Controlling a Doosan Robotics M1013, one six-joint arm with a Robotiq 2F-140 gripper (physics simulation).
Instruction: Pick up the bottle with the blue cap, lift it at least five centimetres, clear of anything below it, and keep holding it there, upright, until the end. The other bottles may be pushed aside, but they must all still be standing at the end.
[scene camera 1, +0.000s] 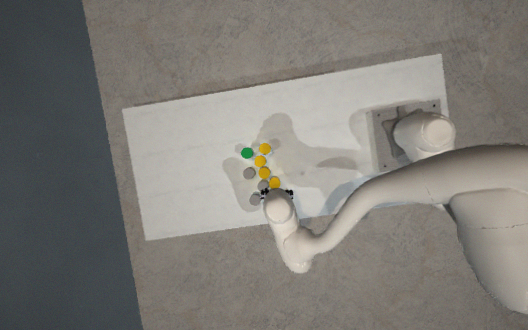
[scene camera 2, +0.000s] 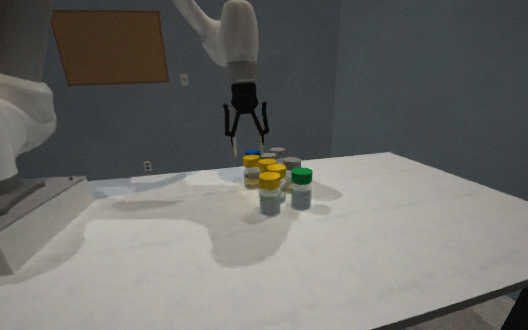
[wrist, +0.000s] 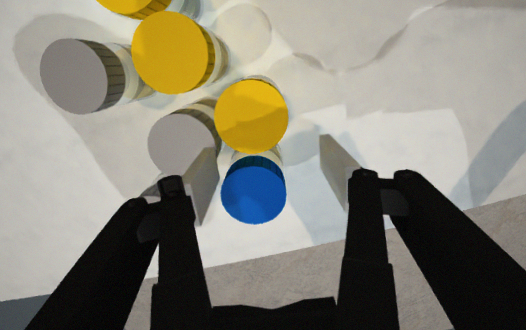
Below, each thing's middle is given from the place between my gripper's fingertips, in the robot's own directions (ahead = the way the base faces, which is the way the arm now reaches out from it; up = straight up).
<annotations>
My hand is 30 mm short of the blue-capped bottle (wrist: 253, 192), 20 mm to the right of it and 50 mm above it. Also, from my hand: green-capped bottle (scene camera 2: 301, 190): 70 mm ahead, 220 mm to the right, 50 mm below.
</annotations>
